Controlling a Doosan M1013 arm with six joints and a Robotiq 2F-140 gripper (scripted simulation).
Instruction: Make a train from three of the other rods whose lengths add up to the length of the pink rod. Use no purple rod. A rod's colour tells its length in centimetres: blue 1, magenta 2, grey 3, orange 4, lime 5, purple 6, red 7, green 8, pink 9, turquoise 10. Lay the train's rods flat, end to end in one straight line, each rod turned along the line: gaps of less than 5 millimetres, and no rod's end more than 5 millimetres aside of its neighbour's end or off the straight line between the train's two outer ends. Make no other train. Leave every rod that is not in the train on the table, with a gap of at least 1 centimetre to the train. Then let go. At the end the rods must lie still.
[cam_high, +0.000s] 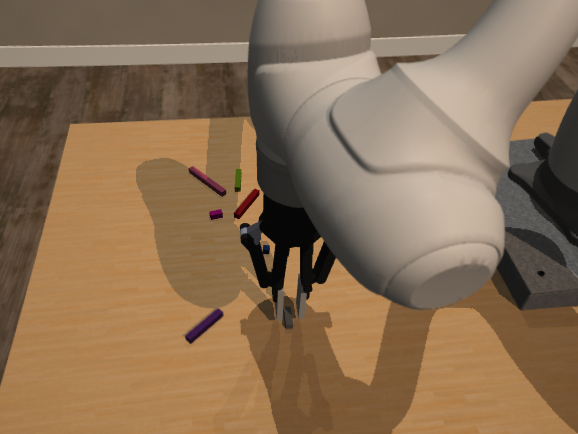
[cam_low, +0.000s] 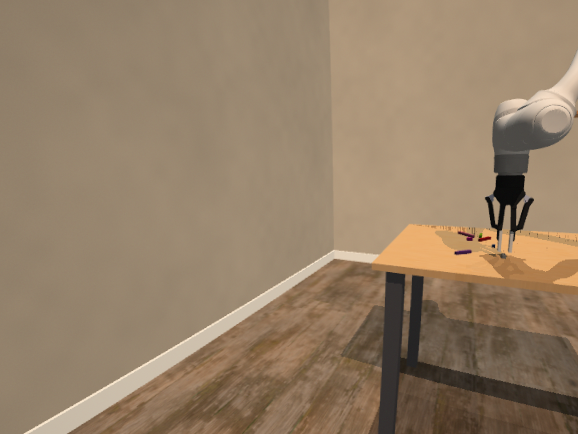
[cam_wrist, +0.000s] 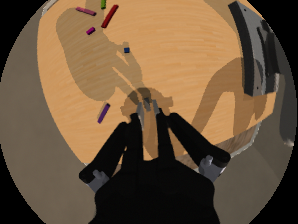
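The grey rod lies 50 mm below my hand. Round my hand: magenta rod 230 mm to the right, 50 mm below, 50 mm ahead; then purple rod 110 mm ahead, 50 mm below, 20 mm to the right; then blue rod 130 mm to the right, 50 mm below.
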